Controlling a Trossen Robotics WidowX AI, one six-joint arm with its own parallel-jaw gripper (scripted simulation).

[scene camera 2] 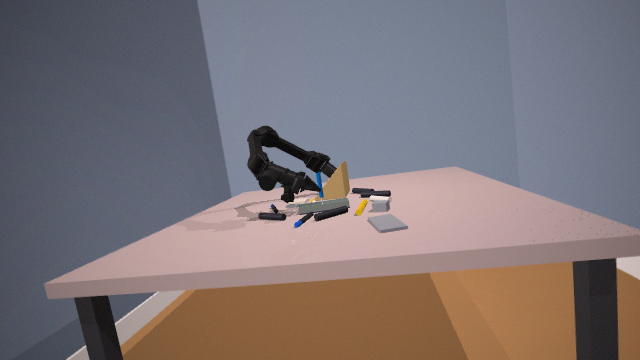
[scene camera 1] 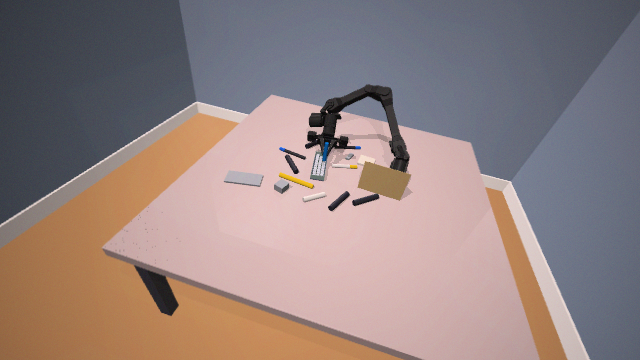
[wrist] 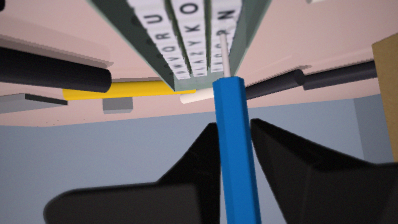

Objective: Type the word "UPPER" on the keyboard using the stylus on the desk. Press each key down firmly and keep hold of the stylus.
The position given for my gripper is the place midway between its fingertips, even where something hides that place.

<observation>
In view: my gripper (scene camera 2: 320, 190) and a yellow pen (wrist: 137, 88).
My gripper is seen too in the wrist view (wrist: 233, 128).
</observation>
